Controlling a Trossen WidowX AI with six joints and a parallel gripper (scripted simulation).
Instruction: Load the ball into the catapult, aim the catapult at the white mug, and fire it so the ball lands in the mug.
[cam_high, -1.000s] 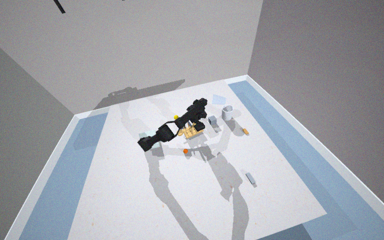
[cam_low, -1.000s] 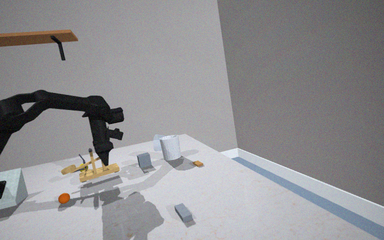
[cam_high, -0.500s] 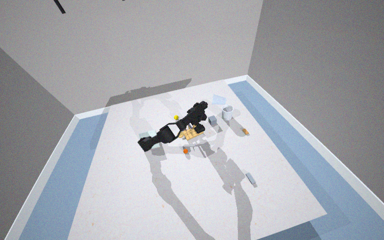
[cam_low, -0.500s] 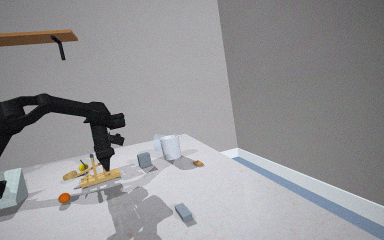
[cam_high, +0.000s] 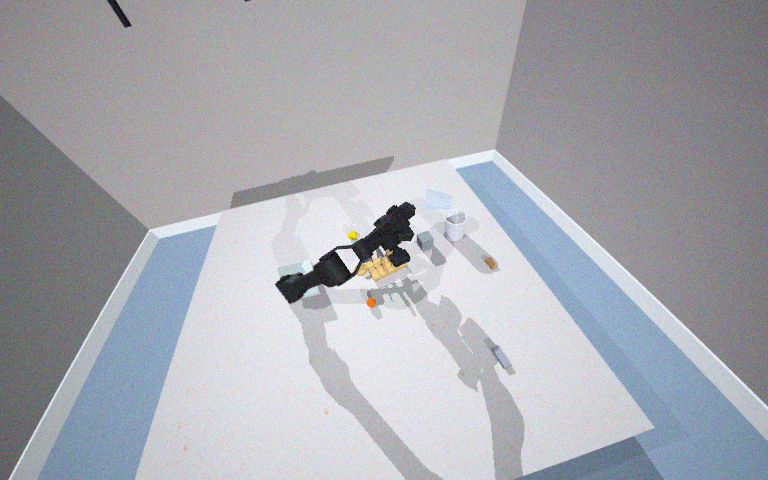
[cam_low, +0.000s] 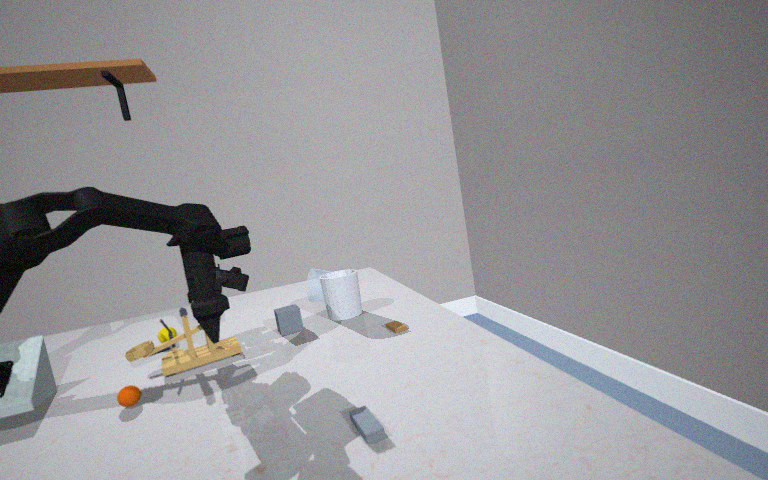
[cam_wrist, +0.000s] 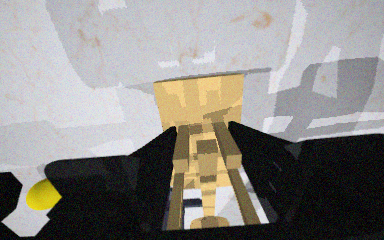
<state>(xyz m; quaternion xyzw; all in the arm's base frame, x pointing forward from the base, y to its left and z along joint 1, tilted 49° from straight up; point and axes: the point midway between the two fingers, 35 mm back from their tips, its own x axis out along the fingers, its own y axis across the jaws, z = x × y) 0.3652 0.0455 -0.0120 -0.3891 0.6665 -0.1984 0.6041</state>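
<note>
Right now the orange ball is 16 cm to the right of my gripper tip, 11 cm behind it and 2 cm below it. Also, from my gripper tip: wooden catapult (7 cm behind, 2 cm above, 1 cm to the right); yellow ball (18 cm to the left, 14 cm behind, 1 cm below); grey cube (15 cm ahead, 6 cm to the left, 1 cm below).
</note>
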